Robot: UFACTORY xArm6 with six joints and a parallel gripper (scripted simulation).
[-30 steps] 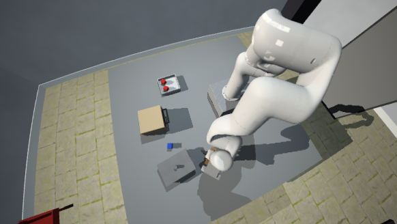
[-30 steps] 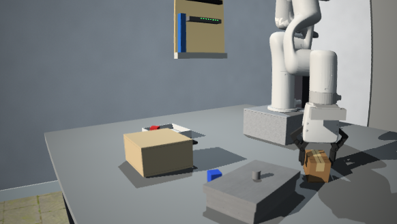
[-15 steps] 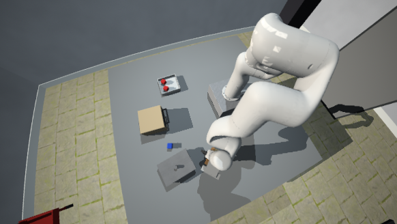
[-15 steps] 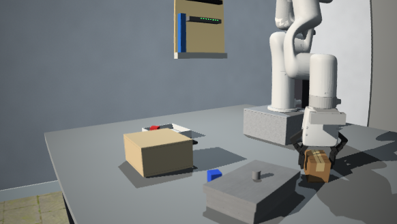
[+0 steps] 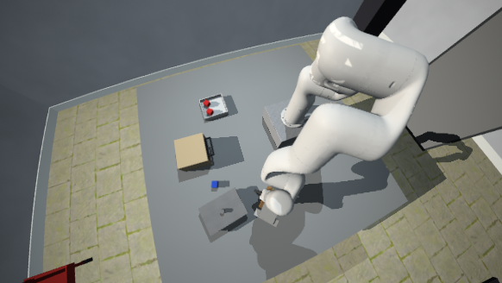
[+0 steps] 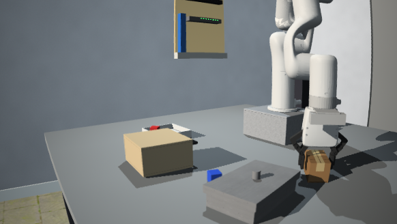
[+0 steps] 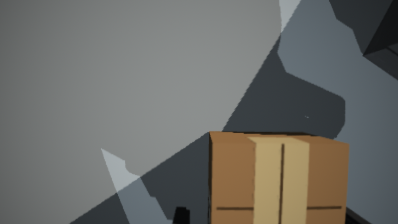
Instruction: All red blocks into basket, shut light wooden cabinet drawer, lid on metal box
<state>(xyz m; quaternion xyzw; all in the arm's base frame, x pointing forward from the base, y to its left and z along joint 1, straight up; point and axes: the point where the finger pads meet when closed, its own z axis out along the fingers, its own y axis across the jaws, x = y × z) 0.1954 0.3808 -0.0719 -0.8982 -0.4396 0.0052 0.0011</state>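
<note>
The cardboard box is right at my hand. Also, from my hand: blue block: 250 mm ahead, 110 mm to the right, 20 mm below; knobbed lid: 220 mm ahead, 20 mm to the left, 20 mm above; green block: 10 mm behind, 20 mm to the right, 20 mm below.
</note>
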